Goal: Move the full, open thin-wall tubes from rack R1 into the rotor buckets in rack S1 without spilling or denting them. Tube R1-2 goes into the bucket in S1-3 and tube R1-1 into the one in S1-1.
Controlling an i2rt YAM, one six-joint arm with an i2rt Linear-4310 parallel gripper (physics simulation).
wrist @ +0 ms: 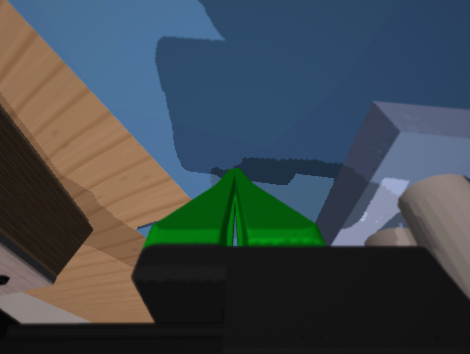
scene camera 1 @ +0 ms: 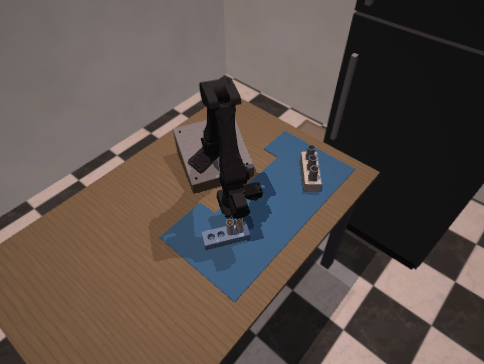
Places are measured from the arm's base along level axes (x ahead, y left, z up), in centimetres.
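Where they show: gripper, between the fingertips: (wrist: 235,177) (scene camera 1: 227,215); arm's base, origin of its link: (scene camera 1: 211,151).
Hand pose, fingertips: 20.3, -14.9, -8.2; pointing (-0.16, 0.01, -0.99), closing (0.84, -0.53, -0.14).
Each offset is from my fingertips to the top centre of the thing, as dx, dy, dz. "*": to the spot under its first point. Level surfaces: height alone.
My gripper (scene camera 1: 237,209) (wrist: 235,177) is shut and empty, its green fingertips together in the wrist view. It is close behind the tube end of the grey-blue rack R1 @[+5.5, -7.3, +2.4] (scene camera 1: 212,243) (wrist: 430,155). Two tan open tubes @[+6.6, -6.1, +9.0] (scene camera 1: 230,226) @[+8.3, -3.2, +9.0] (scene camera 1: 240,226) stand upright in that rack's right holes; its two left holes are empty. In the wrist view a near tube @[* +8.0, -2.0, +4.0] (wrist: 440,215) and part of the other tube @[* +6.3, -4.8, +2.7] (wrist: 385,237) show right of the fingers, apart from them. The white rack S1 @[* +17.8, +28.6, +1.6] (scene camera 1: 312,188) holds three dark buckets @[+9.2, +39.6, +9.4] (scene camera 1: 311,150) @[+12.6, +35.3, +9.4] (scene camera 1: 312,161) @[+15.9, +30.9, +9.4] (scene camera 1: 313,173). Labels and liquid cannot be read.
Both racks stand on a blue mat @[dz -0.5] (scene camera 1: 230,280) (wrist: 115,55) on the wooden table @[dz -0.8] (scene camera 1: 100,250) (wrist: 110,155). The arm's grey base block (scene camera 1: 212,183) is behind the mat; its dark side (wrist: 40,195) shows at left in the wrist view. A black fridge (scene camera 1: 410,125) stands beyond the table.
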